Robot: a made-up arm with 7 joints. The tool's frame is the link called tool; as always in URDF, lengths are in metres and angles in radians.
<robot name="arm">
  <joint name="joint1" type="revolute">
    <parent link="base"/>
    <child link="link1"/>
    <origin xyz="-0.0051 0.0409 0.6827" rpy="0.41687 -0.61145 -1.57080"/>
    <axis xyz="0 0 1"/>
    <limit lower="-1.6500" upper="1.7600" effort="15" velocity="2.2"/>
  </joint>
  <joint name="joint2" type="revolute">
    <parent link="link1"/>
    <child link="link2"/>
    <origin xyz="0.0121 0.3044 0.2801" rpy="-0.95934 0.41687 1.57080"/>
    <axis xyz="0 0 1"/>
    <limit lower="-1.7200" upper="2.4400" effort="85" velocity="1.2"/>
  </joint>
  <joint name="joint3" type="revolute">
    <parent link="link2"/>
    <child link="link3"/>
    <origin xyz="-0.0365 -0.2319 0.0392" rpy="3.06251 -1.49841 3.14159"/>
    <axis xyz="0 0 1"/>
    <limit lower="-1.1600" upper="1.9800" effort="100" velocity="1.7"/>
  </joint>
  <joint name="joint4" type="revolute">
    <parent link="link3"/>
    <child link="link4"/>
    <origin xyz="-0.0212 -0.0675 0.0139" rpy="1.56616 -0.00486 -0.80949"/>
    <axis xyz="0 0 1"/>
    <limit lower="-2.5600" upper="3.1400" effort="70" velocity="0.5"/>
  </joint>
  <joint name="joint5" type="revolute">
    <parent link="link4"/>
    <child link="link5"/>
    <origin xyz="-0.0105 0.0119 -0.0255" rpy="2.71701 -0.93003 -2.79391"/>
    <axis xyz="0 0 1"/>
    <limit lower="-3.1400" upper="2.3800" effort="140" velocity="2.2"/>
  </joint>
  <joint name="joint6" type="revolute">
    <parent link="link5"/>
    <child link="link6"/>
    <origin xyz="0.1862 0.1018 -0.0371" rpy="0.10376 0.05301 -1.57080"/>
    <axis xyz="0 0 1"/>
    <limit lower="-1.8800" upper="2.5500" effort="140" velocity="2.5"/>
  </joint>
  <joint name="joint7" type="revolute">
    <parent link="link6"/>
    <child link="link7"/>
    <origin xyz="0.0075 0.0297 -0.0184" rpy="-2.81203 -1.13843 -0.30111"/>
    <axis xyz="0 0 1"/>
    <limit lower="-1.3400" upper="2.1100" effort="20" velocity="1.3"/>
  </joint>
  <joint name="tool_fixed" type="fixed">
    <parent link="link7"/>
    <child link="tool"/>
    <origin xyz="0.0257 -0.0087 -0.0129" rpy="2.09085 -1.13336 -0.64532"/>
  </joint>
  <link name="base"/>
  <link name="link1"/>
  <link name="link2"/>
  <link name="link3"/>
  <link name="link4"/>
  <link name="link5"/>
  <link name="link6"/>
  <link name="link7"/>
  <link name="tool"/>
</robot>
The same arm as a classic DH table. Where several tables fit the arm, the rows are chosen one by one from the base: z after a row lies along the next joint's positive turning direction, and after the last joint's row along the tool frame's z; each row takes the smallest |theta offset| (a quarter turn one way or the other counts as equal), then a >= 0, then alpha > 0; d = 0 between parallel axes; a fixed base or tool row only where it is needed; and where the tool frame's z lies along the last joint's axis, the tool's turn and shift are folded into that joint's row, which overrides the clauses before.
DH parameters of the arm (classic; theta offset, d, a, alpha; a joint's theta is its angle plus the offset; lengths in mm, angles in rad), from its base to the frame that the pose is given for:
base (fixed): 0.657 642.6 20.9 -0.7247
joint1: -0.8003 289.6 296.1 -1.0182
joint2: -1.1543 124.5 234.1 1.643
joint3: 0.7556 31.7 34.2 1.5662
joint4: 1.4099 44.4 10 -2.1469
joint5: 0.1726 1790.4 6.3 -0.1165
joint6: 1.1565 -1839.6 -29.2 -1.9785
joint7: 1.5522 -1.9 -26.8 -1.7829
tool (fixed): -1.9563 4.4 0 0
Joint limits (rad, base to tool): -1.65..1.76 -1.72..2.44 -1.16..1.98 -2.56..3.14 -3.14..2.38 -1.88..2.55 -1.34..2.11

